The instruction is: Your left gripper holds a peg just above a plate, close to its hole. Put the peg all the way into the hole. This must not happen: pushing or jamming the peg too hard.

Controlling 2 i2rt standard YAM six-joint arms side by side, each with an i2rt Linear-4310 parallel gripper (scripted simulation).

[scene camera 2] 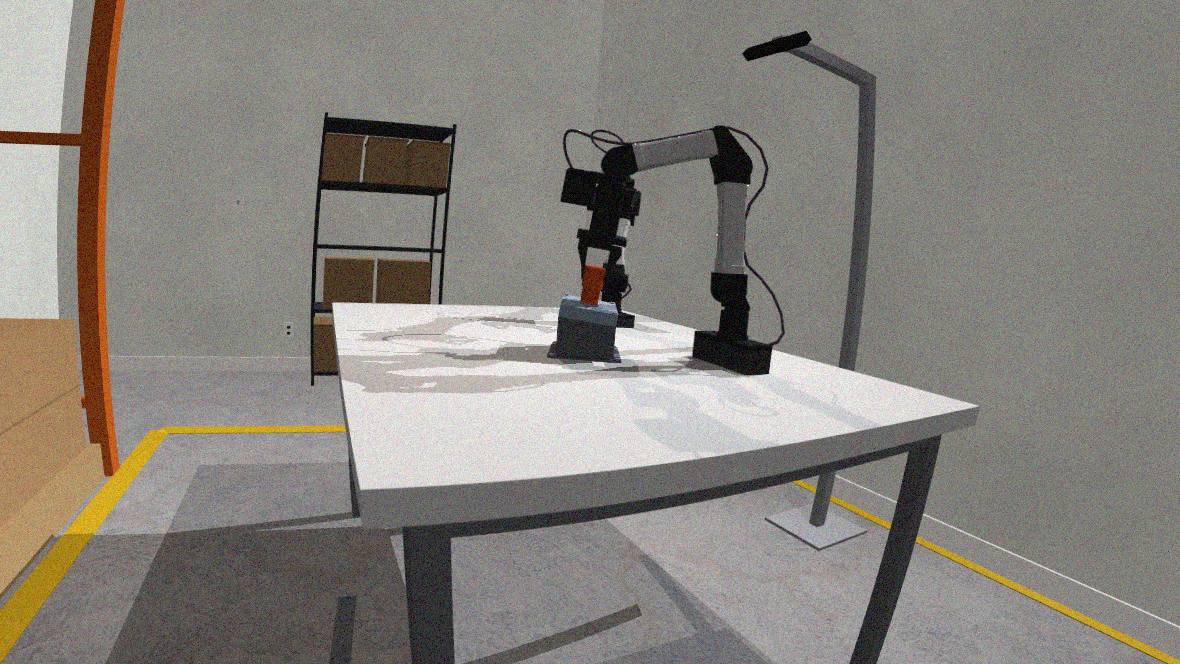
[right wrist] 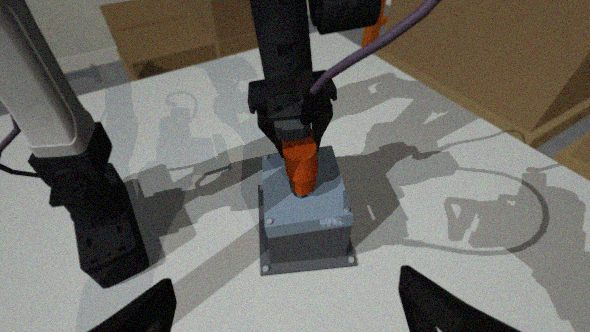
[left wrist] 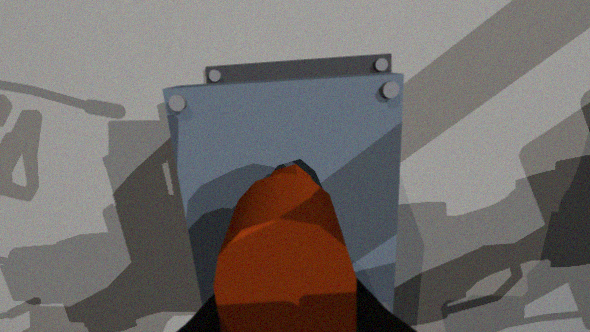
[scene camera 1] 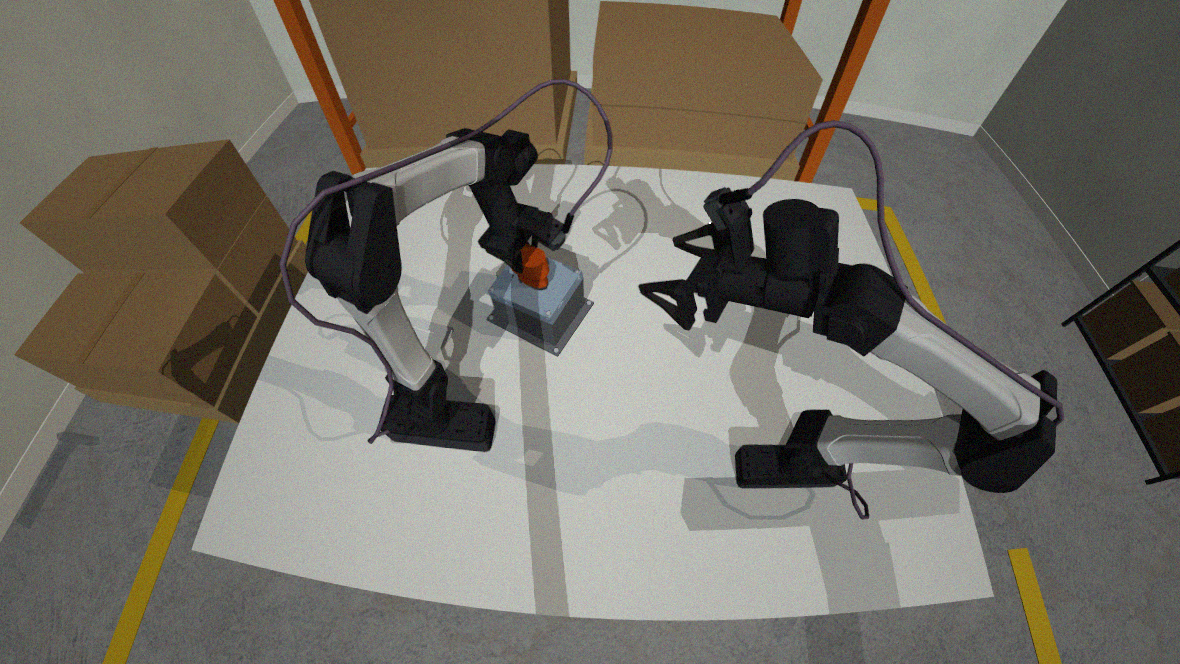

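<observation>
My left gripper: visible in scene camera 2, the left wrist view, the right wrist view. My right gripper: visible in the right wrist view. Orange peg and blue-grey plate: in sight.
</observation>
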